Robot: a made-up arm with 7 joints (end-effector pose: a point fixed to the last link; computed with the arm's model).
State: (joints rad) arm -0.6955 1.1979 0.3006 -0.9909 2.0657 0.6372 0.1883
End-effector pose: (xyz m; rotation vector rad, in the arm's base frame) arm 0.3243 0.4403 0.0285 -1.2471 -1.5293 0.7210
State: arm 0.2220 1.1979 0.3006 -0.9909 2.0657 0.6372 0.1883
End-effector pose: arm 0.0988 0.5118 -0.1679 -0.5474 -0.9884 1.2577
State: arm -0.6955 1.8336 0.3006 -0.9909 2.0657 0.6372 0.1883
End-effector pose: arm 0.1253 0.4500 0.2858 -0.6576 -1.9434 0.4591
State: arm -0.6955 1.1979 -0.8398 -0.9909 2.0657 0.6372 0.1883
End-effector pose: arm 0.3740 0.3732 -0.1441 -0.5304 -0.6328 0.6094
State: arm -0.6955 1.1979 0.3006 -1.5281 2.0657 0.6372 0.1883
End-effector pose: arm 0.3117 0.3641 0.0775 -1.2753 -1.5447 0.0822
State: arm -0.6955 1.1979 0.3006 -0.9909 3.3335 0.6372 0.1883
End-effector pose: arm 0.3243 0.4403 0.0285 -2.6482 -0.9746 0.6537
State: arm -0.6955 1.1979 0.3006 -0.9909 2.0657 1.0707 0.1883
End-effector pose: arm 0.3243 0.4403 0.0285 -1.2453 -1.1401 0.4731
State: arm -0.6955 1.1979 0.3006 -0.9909 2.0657 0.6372 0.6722
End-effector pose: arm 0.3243 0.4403 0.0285 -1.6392 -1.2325 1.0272
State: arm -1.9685 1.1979 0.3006 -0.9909 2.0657 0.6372 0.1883
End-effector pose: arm 0.2136 0.3044 0.4020 -2.0863 -2.0039 -0.4394
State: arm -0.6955 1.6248 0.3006 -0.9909 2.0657 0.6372 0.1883
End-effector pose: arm 0.1945 0.4693 0.2045 -0.8595 -1.8227 0.5503
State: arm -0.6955 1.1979 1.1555 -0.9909 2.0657 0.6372 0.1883
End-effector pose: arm 0.1962 0.5084 0.0538 -1.7889 -2.2127 0.7062
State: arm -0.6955 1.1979 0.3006 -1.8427 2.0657 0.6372 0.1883
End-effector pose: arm 0.2890 0.3166 0.0896 -1.2588 -1.5139 -0.2893
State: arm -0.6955 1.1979 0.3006 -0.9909 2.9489 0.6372 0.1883
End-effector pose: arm 0.3243 0.4403 0.0285 -2.2368 -1.2119 0.7021
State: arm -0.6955 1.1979 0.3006 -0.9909 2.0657 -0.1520 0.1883
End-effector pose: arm 0.3243 0.4403 0.0285 -1.1248 -2.2345 1.1957
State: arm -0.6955 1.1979 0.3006 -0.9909 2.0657 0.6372 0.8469
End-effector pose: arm 0.3243 0.4403 0.0285 -1.7709 -1.1039 1.1331
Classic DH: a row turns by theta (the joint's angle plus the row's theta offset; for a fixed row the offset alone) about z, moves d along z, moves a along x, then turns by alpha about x. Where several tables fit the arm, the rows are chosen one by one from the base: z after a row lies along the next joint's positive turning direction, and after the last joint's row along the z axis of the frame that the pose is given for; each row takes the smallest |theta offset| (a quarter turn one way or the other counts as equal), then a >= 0, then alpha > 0; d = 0 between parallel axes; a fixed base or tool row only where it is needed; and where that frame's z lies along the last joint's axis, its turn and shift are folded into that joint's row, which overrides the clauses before.
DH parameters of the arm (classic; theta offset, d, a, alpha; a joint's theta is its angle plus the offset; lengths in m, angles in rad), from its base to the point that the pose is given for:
base (fixed): 0 0 0 -1.2217
joint 1: 1.5708 0 0 1.5708
joint 2: 1.2217 0 0 -1.5708
joint 3: -1.5708 -0.4069 0.0457 -1.5708
joint 4: 0 0 -0.0207 1.5708
joint 5: 0 -0.1712 0 -1.5708
joint 6: 0 0 0 1.5708
joint 7: 0 0 0 0

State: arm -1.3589 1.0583 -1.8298 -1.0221 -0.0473 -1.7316 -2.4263
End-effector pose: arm 0.4829 0.2415 -0.0731 -0.7427 1.0153 0.6790
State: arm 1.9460 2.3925 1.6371 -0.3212 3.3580 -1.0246 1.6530
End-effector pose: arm 0.3121 0.4877 0.0528 1.1064 1.5106 -0.9361
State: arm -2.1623 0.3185 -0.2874 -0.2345 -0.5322 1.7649 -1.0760
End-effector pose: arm 0.4443 -0.1619 0.3390 1.3251 -0.0330 -0.7113
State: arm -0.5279 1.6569 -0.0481 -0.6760 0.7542 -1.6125 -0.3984
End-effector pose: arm 0.1936 0.5214 0.1249 -1.6261 2.1874 0.8444
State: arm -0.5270 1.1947 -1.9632 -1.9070 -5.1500 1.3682 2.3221
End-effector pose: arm 0.1271 0.2673 -0.3085 1.0018 0.4402 1.0483
